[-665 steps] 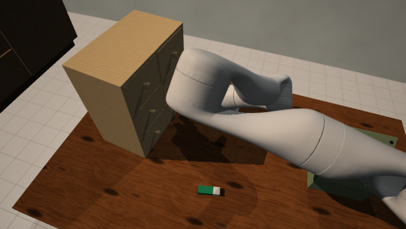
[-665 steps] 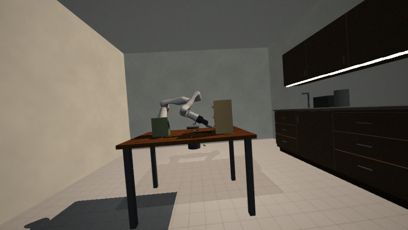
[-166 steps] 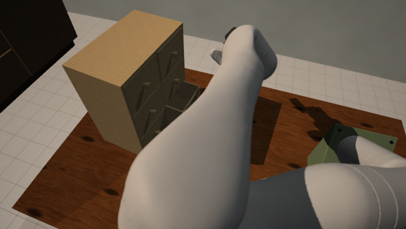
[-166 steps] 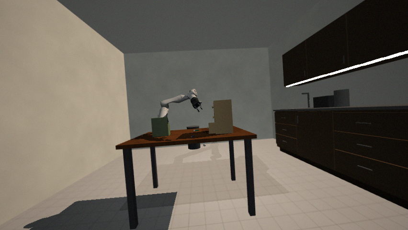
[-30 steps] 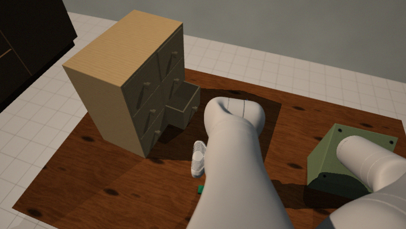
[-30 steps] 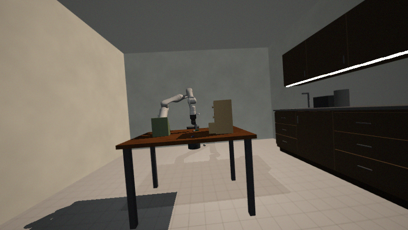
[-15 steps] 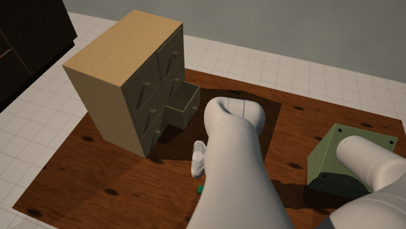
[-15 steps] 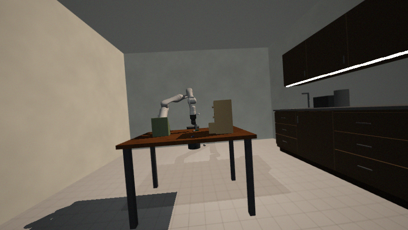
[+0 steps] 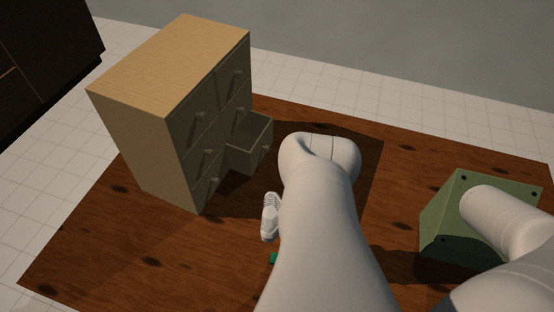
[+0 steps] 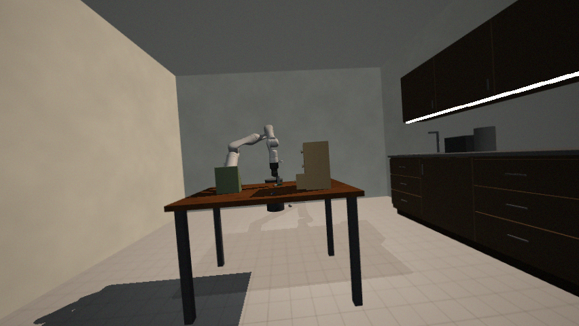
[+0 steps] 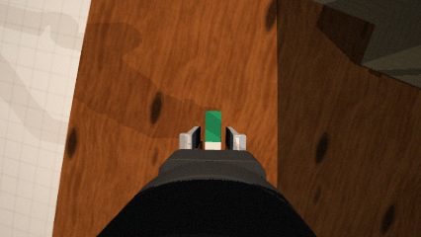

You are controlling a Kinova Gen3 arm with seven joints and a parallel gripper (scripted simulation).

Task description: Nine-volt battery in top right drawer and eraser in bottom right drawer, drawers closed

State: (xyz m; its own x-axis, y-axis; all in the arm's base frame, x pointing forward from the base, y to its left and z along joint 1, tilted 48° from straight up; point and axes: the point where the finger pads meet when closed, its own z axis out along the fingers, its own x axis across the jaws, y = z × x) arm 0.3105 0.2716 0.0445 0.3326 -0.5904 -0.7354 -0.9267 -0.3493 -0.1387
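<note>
My hand is 30 mm above the eraser and 10 mm past it. Also, from my hand: nine-volt battery 330 mm ahead, 200 mm to the right, 200 mm above; then small blue stick 390 mm to the right, 30 mm below, 20 mm ahead.
</note>
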